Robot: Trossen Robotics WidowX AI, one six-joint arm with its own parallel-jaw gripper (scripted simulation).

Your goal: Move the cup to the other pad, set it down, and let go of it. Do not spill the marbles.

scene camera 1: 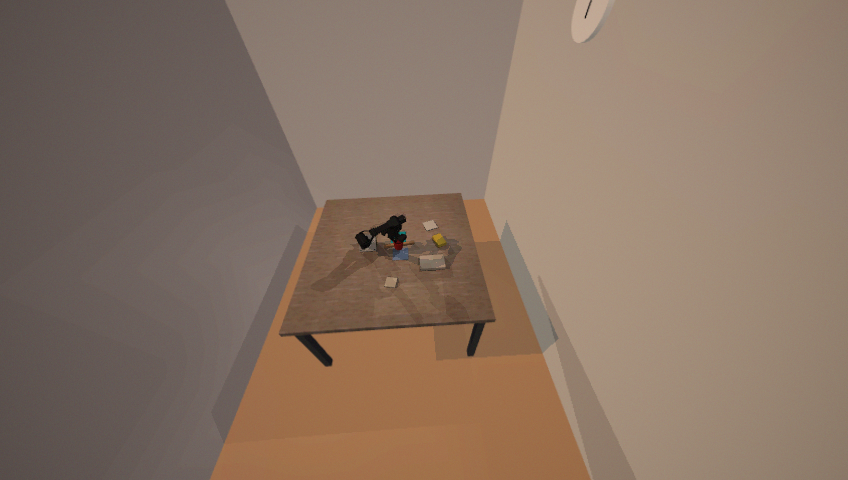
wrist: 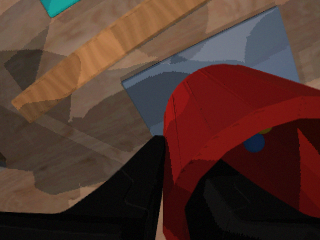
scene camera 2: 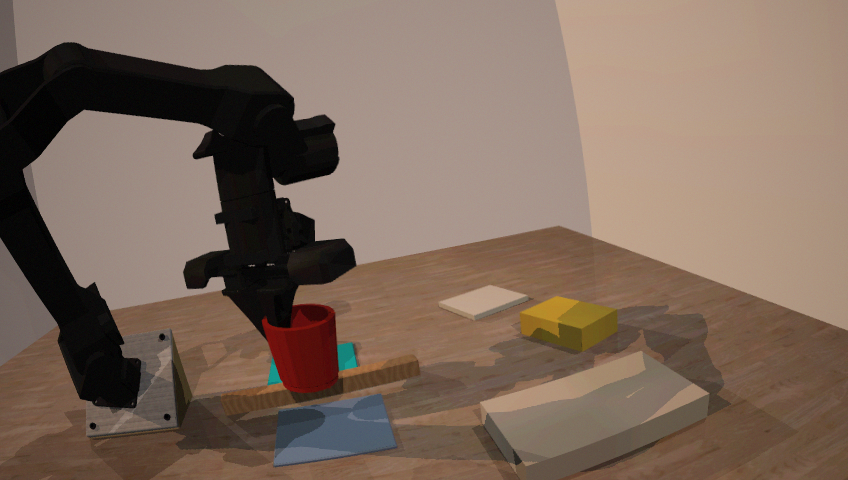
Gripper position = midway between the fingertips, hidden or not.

In view: my gripper [scene camera 2: 280, 346], a red cup [scene camera 2: 306, 355] and a flat white tile [scene camera 2: 481, 302].
The red cup also shows in the wrist view [wrist: 209, 114]. My gripper also shows in the wrist view [wrist: 171, 146]. The wrist view does not show the flat white tile: it is out of frame.
